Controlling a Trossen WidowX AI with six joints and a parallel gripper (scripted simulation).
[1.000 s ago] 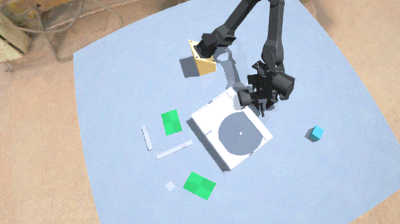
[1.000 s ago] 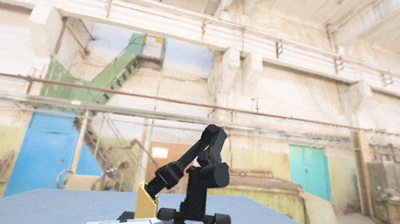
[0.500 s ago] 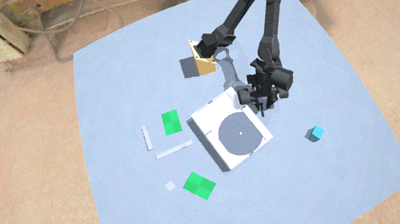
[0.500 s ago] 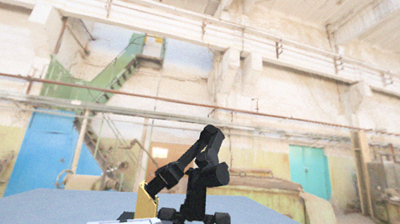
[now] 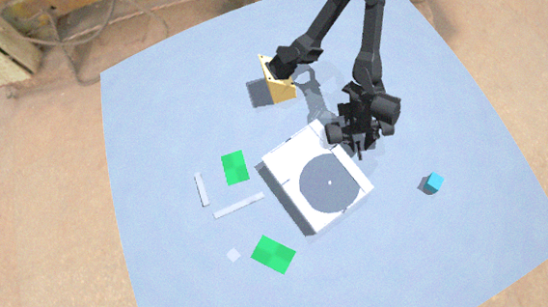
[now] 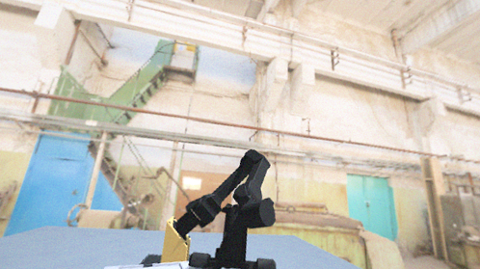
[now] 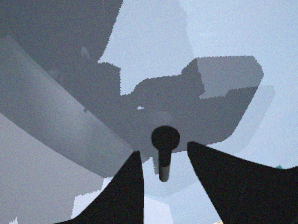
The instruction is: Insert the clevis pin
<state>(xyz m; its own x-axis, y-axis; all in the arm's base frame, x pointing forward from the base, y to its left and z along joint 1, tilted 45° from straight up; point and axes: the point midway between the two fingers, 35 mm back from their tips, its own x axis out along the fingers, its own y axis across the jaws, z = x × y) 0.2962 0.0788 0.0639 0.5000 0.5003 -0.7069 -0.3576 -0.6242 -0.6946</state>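
The grey aluminium disc lies 50 mm ahead of my gripper tip, 130 mm to the right of it and 50 mm above it. Round my gripper tip: white steel tray: 10 mm ahead, 150 mm to the right, 40 mm above; cyan cube: 200 mm ahead, 130 mm to the left, 20 mm above; steel clevis pin: right at my gripper tip.
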